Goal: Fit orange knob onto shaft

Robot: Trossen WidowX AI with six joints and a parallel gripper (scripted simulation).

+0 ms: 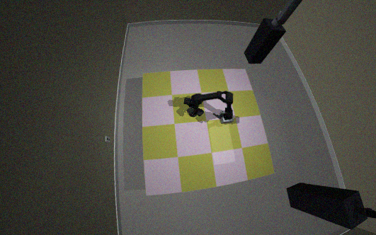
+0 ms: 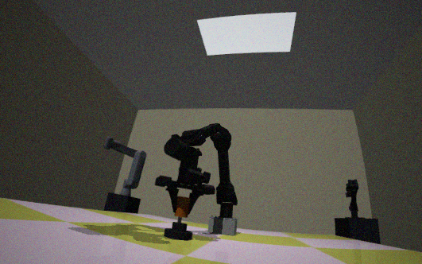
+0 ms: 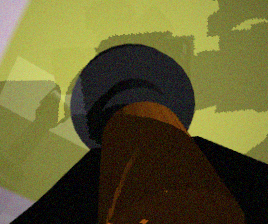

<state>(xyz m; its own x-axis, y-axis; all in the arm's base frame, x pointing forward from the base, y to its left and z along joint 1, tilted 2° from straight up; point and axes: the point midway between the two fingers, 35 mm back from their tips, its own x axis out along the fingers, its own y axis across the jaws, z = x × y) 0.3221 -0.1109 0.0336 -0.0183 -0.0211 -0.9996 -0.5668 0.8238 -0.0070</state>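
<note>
My gripper tip is 3 cm below the orange knob. From my gripper tip the other things lie so: round dark pedestal: 4 cm below.
</note>
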